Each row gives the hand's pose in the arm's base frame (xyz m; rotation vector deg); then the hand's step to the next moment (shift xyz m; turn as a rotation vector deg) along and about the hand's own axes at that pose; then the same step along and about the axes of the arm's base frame.
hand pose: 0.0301 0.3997 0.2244 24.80 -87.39 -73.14
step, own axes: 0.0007 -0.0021 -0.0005 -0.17 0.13 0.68
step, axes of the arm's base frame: -0.0005 -0.0016 -0.0016 -0.48 0.52 0.11
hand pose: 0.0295 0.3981 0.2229 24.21 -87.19 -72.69
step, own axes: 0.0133 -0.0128 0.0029 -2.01 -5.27 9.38
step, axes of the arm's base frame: -0.0118 -0.0138 -0.0042 -9.11 4.21 -4.36
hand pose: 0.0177 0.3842 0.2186 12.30 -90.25 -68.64
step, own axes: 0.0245 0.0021 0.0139 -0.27 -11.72 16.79
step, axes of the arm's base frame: -0.0200 -0.0075 0.0185 -18.59 4.23 -7.46
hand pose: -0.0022 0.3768 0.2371 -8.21 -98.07 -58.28
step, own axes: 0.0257 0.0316 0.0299 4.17 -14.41 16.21
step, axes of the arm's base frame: -0.0148 0.0305 0.0375 -21.45 0.47 -5.22
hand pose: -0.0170 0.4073 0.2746 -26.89 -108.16 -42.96
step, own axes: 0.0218 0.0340 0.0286 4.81 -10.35 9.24
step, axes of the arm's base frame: -0.0072 0.0442 0.0211 -14.56 -1.31 -1.38
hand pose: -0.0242 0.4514 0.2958 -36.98 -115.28 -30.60
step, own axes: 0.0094 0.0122 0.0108 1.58 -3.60 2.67
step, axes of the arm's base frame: -0.0033 0.0180 0.0044 -4.67 -0.80 -0.30
